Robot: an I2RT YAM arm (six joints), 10 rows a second.
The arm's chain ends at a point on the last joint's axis. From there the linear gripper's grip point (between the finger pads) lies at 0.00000 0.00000 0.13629 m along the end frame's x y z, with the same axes.
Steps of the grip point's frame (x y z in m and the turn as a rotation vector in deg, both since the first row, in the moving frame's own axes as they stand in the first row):
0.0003, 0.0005, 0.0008, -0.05, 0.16, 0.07
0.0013, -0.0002, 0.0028, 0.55, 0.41, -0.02
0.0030, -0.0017, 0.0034, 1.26, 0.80, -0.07
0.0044, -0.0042, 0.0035, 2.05, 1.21, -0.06
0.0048, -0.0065, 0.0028, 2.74, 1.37, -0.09
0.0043, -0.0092, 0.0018, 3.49, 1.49, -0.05
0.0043, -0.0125, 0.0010, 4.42, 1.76, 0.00
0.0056, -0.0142, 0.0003, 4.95, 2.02, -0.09
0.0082, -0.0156, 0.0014, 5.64, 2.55, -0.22
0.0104, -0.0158, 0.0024, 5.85, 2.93, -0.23
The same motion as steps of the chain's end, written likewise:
-0.0001, 0.0004, 0.0008, -0.05, 0.16, 0.07
0.0003, 0.0011, 0.0028, 0.55, 0.41, -0.02
0.0011, 0.0013, 0.0034, 1.26, 0.80, -0.07
0.0015, 0.0007, 0.0036, 2.05, 1.21, -0.06
0.0015, 0.0000, 0.0030, 2.74, 1.37, -0.09
0.0008, -0.0009, 0.0021, 3.49, 1.49, -0.05
0.0001, -0.0020, 0.0015, 4.42, 1.76, 0.00
0.0008, -0.0024, 0.0009, 4.95, 2.02, -0.09
0.0022, -0.0022, 0.0022, 5.64, 2.55, -0.22
0.0035, -0.0019, 0.0033, 5.85, 2.93, -0.23

